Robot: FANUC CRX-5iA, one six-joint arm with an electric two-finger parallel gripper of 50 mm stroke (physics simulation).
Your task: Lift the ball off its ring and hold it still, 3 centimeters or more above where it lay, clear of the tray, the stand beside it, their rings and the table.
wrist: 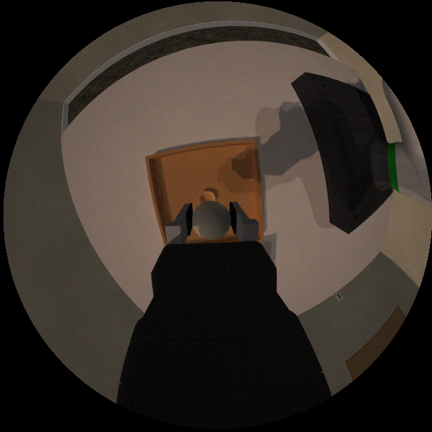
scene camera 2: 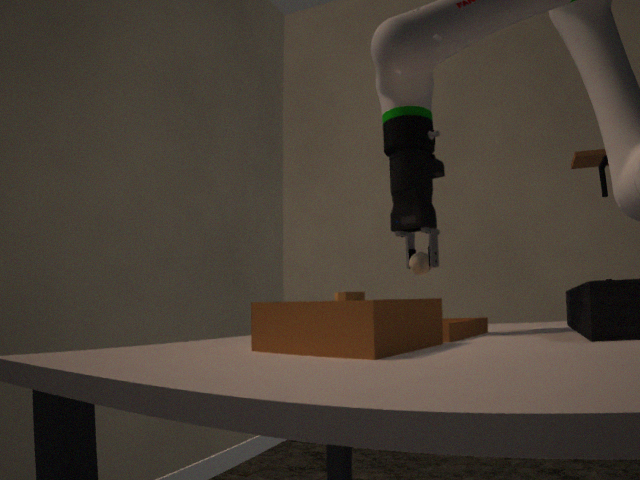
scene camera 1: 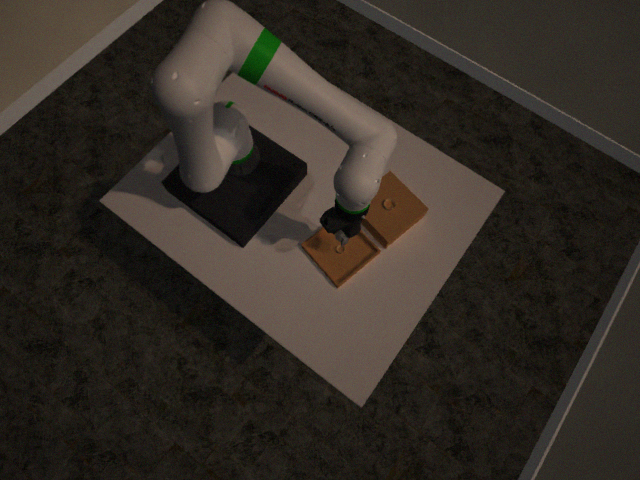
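Seen in the pictures: gripper, fingertip midpoint: (scene camera 2: 422,267) (scene camera 1: 339,237); arm's base at its link origin: (scene camera 1: 238,157).
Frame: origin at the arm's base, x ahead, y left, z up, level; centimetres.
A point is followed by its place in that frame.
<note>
A pale round ball (scene camera 2: 419,262) {y -3.6, x 46.4, z 5.7 cm} (wrist: 211,220) is held between the two fingertips of my gripper (scene camera 2: 422,257) {y -6.2, x 46.4, z 5.0 cm} (wrist: 210,211), which is shut on it. The ball hangs in the air, well above the low orange tray (scene camera 1: 337,275) {y -13.8, x 51.4, z -6.9 cm} (scene camera 2: 466,329) {y -1.2, x 38.6, z -5.8 cm} (wrist: 202,145). It touches neither the tray nor the stand. The tray's small ring (scene camera 1: 339,249) {y -5.8, x 46.8, z -6.9 cm} (wrist: 208,195) shows on the tray floor with no ball on it. In scene camera 1 the ball is small and hard to tell from the fingers.
The taller orange stand (scene camera 1: 408,218) {y 14.7, x 60.6, z -0.7 cm} (scene camera 2: 313,329) {y 24.6, x 54.2, z -4.0 cm} is beside the tray, a narrow gap between them; its ring (scene camera 1: 388,204) {y 15.3, x 52.4, z -0.7 cm} (scene camera 2: 349,296) {y 17.0, x 52.2, z 0.0 cm} is on top. The black base block (scene camera 1: 235,217) {y -18.4, x 13.2, z -0.2 cm} (scene camera 2: 613,310) {y 11.9, x 18.0, z -3.3 cm} (wrist: 345,165) bears the arm. All stand on the pale table (scene camera 1: 310,320) {y -31.1, x 52.5, z -7.2 cm} (scene camera 2: 206,372) {y 40.8, x 57.9, z -7.2 cm} (wrist: 200,90).
</note>
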